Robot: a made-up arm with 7 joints.
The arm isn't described. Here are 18 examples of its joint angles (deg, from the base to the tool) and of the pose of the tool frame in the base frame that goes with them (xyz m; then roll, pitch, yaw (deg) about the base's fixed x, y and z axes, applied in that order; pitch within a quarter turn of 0, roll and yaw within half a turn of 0).
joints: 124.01 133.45 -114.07 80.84 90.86 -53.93 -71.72
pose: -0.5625 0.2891 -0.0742 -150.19 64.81 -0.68
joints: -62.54 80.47 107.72 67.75 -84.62 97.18 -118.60
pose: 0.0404 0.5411 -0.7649 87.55 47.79 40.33
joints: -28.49 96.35 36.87 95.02 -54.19 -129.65 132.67
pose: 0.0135 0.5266 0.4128 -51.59 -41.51 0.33
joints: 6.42 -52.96 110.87 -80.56 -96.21 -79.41 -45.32
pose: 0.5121 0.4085 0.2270 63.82 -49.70 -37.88
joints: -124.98 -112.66 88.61 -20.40 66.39 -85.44 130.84
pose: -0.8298 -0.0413 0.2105 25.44 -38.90 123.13
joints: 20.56 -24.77 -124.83 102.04 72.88 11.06 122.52
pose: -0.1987 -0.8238 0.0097 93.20 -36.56 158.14
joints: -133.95 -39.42 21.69 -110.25 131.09 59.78 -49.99
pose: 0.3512 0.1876 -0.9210 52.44 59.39 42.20
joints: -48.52 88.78 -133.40 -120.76 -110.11 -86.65 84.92
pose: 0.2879 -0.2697 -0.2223 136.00 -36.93 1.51
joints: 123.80 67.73 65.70 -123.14 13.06 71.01 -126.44
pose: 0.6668 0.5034 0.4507 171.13 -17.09 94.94
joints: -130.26 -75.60 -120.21 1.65 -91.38 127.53 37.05
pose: 0.4321 0.1264 0.5143 7.09 -43.22 -74.70
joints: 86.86 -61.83 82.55 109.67 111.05 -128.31 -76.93
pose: 0.5318 -0.5590 -0.2801 152.31 67.39 155.90
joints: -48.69 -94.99 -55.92 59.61 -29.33 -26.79 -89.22
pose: 0.3058 0.4003 -0.3586 -43.65 -38.71 93.57
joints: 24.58 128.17 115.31 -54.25 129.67 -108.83 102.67
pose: 0.0548 0.3787 -0.3133 -37.76 21.27 -166.35
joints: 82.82 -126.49 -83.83 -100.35 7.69 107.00 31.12
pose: -0.7571 -0.1996 0.7873 -164.29 -54.27 139.08
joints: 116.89 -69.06 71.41 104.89 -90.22 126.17 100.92
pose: 0.2645 -0.8932 0.5530 171.53 -72.79 -22.42
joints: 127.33 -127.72 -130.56 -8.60 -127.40 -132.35 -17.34
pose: -0.2789 0.0202 0.4625 95.35 -32.49 -83.60
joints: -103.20 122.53 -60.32 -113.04 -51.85 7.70 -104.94
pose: 0.5590 -0.0482 -0.1532 -50.79 67.93 161.52
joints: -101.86 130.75 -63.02 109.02 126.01 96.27 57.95
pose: 0.1514 0.3866 1.1658 -145.10 -59.19 168.60
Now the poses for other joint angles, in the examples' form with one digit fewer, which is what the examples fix.
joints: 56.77 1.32 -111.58 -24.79 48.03 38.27 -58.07
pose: 0.157 -0.746 0.332 76.4 -17.8 -1.9
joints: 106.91 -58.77 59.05 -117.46 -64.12 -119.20 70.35
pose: 0.386 -0.662 -0.372 -96.5 -39.0 -45.1
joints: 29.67 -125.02 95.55 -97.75 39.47 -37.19 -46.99
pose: 0.661 -0.034 0.266 -75.0 -47.4 -119.9
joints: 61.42 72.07 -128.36 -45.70 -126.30 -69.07 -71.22
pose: -0.493 -0.496 -0.228 -11.5 -22.7 168.5
